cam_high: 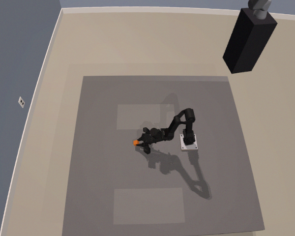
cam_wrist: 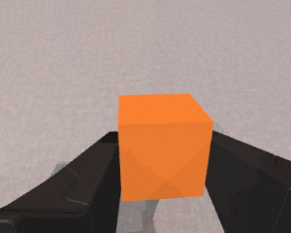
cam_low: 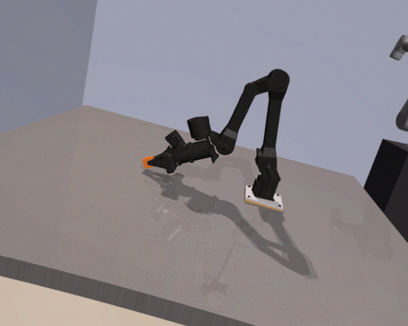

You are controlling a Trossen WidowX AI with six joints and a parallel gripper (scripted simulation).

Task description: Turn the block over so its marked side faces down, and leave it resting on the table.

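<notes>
Right now my gripper tip is 10 mm above the orange block.
</notes>
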